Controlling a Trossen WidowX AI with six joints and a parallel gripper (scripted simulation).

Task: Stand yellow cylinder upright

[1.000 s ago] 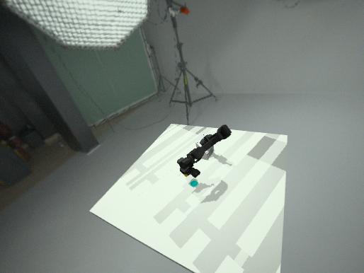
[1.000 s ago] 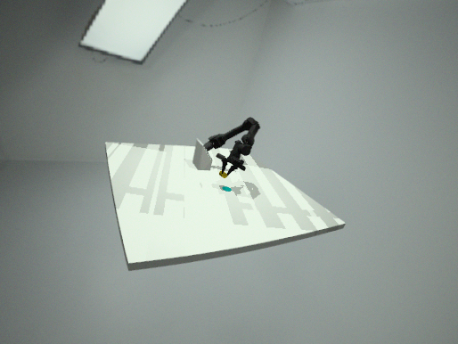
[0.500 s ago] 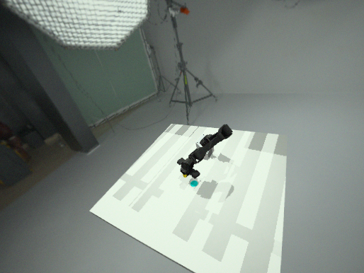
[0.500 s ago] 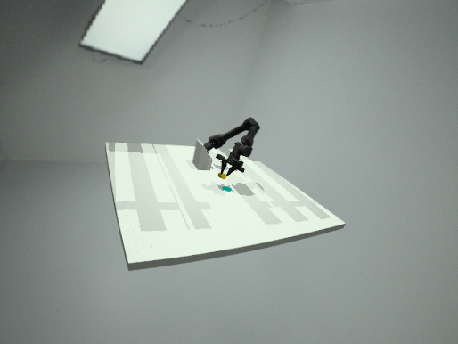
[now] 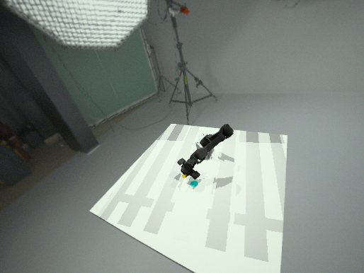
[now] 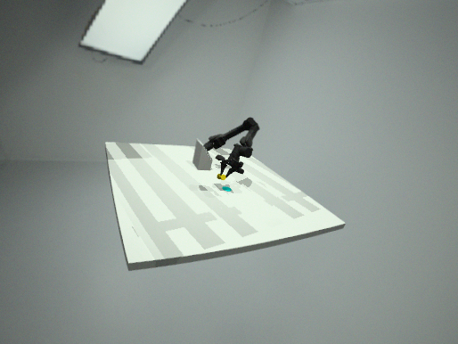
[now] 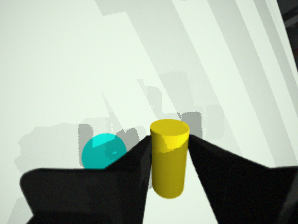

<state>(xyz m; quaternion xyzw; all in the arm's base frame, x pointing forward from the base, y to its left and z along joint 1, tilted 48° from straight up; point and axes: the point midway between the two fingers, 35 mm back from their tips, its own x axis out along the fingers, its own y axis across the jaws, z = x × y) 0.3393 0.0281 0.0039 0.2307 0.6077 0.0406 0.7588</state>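
My gripper tip is 90 mm above the cyan circle, 60 mm to the right of it and 20 mm past it. Round my gripper tip: yellow cylinder (20 mm behind, 10 mm below).
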